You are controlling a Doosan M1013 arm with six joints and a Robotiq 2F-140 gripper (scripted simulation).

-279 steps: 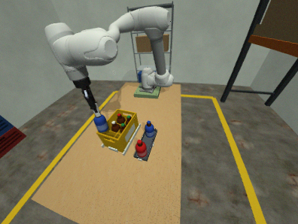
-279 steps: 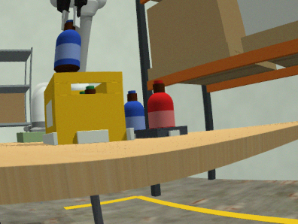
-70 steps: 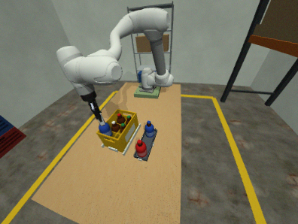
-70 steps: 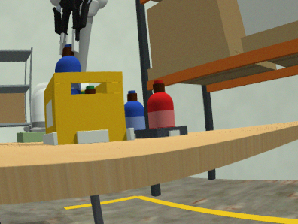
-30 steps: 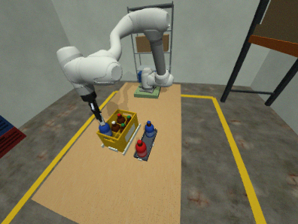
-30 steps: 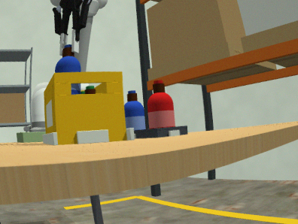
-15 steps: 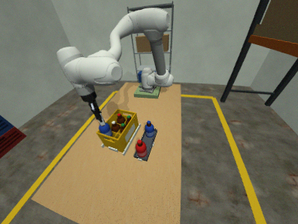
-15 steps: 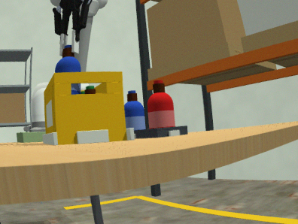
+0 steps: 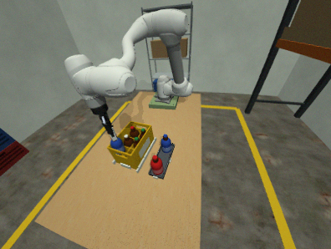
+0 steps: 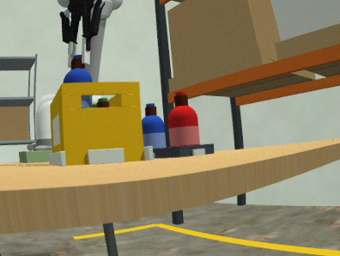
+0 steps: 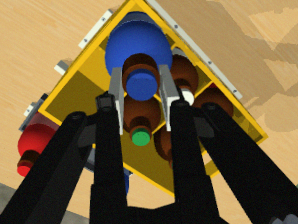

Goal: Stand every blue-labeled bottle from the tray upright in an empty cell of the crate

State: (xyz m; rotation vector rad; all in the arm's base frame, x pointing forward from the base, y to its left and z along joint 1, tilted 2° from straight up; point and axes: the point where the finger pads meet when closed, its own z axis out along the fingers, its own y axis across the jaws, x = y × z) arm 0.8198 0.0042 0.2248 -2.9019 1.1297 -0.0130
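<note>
The yellow crate is 9 cm behind my hand, 4 cm to the left of it and 18 cm below it. The rest, counted from my hand: red-labeled bottle: 26 cm to the left, 18 cm below; then dark tray: 9 cm behind, 26 cm to the left, 25 cm below.
</note>
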